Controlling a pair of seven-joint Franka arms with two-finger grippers.
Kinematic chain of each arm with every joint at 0, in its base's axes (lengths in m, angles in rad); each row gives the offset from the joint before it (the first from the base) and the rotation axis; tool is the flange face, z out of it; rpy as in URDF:
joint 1: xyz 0 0 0.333 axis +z
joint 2: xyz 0 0 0 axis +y
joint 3: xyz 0 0 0.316 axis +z
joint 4: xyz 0.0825 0 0 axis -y
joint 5: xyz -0.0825 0 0.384 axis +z
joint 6: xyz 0 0 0 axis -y
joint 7: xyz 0.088 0 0 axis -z
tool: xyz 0 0 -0.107 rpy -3.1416 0 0
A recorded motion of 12 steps. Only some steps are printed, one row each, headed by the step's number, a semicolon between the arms.
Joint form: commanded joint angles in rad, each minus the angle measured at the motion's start. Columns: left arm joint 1, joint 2, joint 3, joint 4, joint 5, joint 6, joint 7; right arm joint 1, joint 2, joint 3, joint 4, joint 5, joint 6, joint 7.
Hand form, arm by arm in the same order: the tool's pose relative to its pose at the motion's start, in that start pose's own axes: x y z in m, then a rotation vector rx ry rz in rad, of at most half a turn. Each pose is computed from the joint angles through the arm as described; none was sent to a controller.
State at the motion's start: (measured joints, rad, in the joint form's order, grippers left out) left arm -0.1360 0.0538 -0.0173 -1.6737 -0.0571 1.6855 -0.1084; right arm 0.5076 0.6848 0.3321 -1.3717 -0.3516 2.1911 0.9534
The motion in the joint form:
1: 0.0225 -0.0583 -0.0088 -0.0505 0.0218 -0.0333 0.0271; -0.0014 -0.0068 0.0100 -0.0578 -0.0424 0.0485 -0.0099
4: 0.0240 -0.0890 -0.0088 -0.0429 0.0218 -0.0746 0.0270; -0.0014 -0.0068 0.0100 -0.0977 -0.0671 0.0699 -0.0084
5: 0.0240 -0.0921 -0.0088 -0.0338 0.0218 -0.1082 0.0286; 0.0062 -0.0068 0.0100 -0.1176 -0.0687 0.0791 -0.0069
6: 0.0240 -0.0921 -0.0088 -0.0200 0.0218 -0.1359 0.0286; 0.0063 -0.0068 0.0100 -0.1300 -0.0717 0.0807 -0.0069
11: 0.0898 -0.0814 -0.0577 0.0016 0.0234 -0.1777 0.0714; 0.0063 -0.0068 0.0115 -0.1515 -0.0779 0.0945 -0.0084
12: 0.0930 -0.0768 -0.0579 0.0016 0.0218 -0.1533 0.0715; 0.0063 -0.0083 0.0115 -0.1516 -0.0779 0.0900 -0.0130
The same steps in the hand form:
1: -0.0204 -0.0114 -0.0058 0.0242 -0.0227 0.0159; -0.0150 -0.0015 0.0137 -0.0068 0.0167 -0.0569
4: -0.0324 -0.0122 -0.0223 0.0251 -0.0256 0.0155; -0.0253 0.0015 0.0282 -0.0249 0.0157 -0.0830
5: -0.0365 -0.0123 -0.0255 0.0270 -0.0469 0.0173; -0.0349 -0.0007 0.0350 -0.0288 0.0070 -0.0961
6: -0.0390 -0.0122 -0.0297 0.0282 -0.0608 0.0177; -0.0387 0.0007 0.0398 -0.0364 0.0008 -0.1019
11: -0.0389 -0.0210 -0.0313 0.0301 -0.0915 0.0435; -0.0452 0.0018 0.0468 -0.0396 -0.0039 -0.1151
12: -0.0347 -0.0223 -0.0309 0.0268 -0.0717 0.0407; -0.0452 0.0021 0.0462 -0.0428 -0.0052 -0.1196

